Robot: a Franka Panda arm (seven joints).
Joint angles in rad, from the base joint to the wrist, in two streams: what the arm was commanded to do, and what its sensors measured. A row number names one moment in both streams.
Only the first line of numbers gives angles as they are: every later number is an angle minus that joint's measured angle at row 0.
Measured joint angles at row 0:
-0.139 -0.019 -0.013 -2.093 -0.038 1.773 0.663
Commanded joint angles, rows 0 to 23:
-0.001 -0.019 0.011 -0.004 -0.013 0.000 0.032
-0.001 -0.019 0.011 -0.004 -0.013 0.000 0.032
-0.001 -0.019 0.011 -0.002 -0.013 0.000 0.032
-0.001 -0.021 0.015 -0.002 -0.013 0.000 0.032
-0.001 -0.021 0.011 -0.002 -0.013 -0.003 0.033
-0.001 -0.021 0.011 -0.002 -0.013 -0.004 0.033
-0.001 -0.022 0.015 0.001 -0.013 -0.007 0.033
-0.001 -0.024 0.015 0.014 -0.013 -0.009 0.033
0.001 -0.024 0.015 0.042 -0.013 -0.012 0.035
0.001 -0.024 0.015 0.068 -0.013 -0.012 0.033
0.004 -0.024 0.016 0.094 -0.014 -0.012 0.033
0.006 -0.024 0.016 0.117 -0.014 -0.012 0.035
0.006 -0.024 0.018 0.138 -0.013 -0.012 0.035
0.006 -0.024 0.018 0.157 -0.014 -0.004 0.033
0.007 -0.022 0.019 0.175 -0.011 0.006 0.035
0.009 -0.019 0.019 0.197 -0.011 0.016 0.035
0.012 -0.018 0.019 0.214 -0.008 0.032 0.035
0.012 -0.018 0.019 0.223 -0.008 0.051 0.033
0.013 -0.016 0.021 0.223 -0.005 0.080 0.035
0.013 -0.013 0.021 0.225 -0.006 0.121 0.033
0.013 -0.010 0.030 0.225 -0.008 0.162 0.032
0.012 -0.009 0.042 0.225 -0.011 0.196 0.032
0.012 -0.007 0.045 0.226 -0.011 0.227 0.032
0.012 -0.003 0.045 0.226 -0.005 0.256 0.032
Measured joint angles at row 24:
0.016 -0.014 0.022 0.215 0.000 0.180 0.004
